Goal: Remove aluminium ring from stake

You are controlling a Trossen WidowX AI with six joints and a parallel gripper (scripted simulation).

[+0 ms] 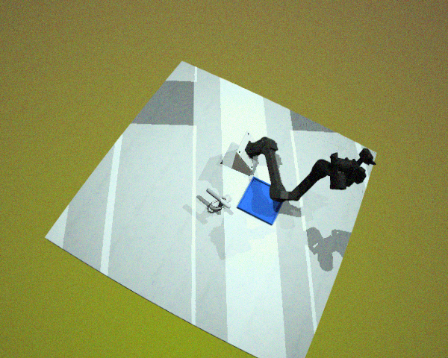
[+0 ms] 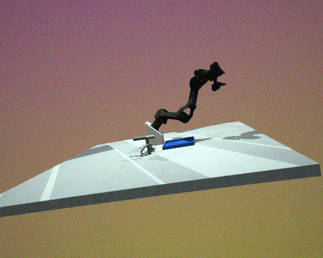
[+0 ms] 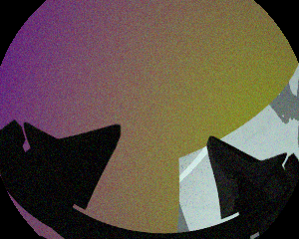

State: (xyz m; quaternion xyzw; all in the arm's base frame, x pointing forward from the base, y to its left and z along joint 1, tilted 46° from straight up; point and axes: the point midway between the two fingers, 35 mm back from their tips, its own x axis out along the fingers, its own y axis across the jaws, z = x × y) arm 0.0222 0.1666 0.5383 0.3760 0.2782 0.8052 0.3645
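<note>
Now: the aluminium ring 560 mm to the right of my gripper tip, 330 mm below it and 290 mm ahead of it. Round my gripper tip: blue tray 380 mm to the right, 350 mm below, 170 mm ahead.
</note>
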